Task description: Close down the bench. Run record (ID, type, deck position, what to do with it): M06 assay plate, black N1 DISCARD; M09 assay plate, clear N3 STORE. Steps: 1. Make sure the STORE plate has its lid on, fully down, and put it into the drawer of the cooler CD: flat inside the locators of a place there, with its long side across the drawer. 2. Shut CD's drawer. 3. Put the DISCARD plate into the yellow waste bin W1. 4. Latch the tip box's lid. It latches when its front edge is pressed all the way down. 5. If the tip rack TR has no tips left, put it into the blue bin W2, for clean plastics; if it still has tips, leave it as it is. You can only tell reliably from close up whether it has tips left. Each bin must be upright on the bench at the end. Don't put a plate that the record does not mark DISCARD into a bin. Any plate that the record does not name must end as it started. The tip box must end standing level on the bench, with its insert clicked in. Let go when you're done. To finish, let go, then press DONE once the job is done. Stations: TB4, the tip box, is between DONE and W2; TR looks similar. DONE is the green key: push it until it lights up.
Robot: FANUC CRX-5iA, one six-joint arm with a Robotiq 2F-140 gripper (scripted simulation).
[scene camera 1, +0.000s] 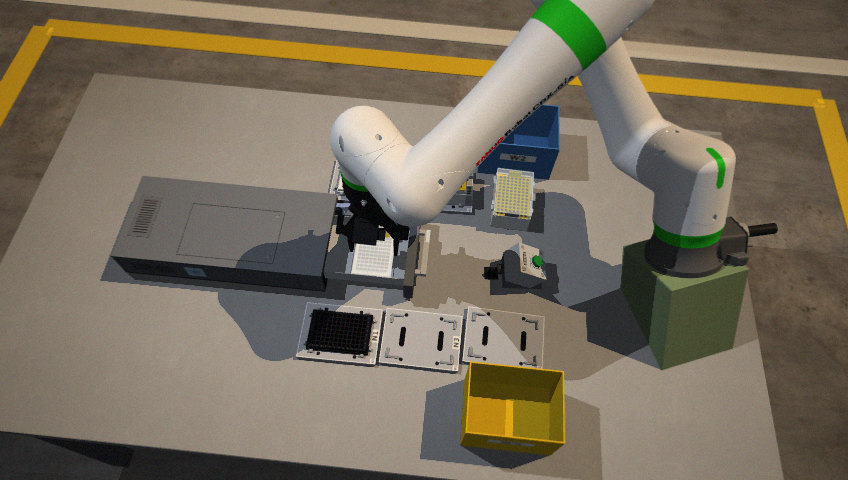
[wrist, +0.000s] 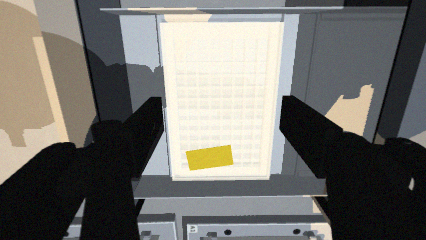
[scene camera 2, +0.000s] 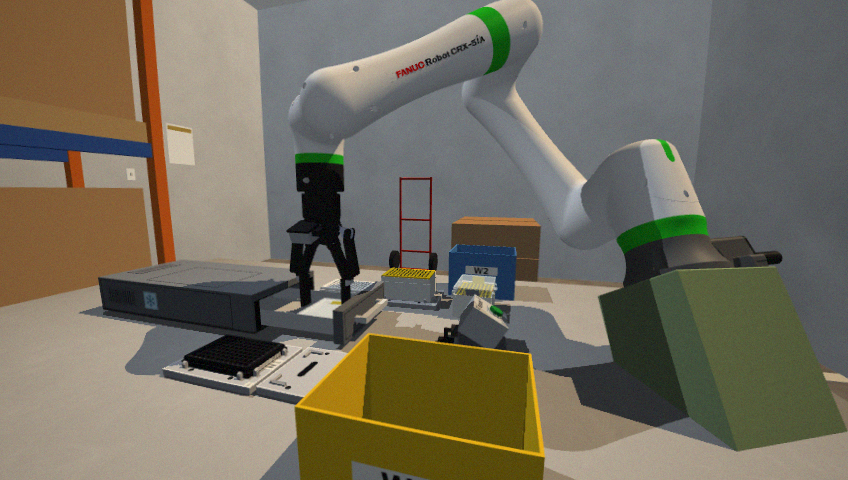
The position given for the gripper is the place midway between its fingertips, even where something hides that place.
gripper: scene camera 1 374,248; wrist 221,113; scene camera 2 325,306
blue bin W2: scene camera 1 533,146; scene camera 2 500,262; not seen in the wrist view (out of frame)
cooler CD: scene camera 1; wrist 394,120; scene camera 2
yellow bin W1: scene camera 1 498,399; scene camera 2 367,404; not seen in the wrist view (out of frame)
black assay plate: scene camera 1; scene camera 2; not seen in the wrist view (out of frame)
same spot on cooler CD: (scene camera 2: pixel 220 295) = (scene camera 1: pixel 285 274)
same spot on black assay plate: (scene camera 1: pixel 338 336) = (scene camera 2: pixel 229 353)
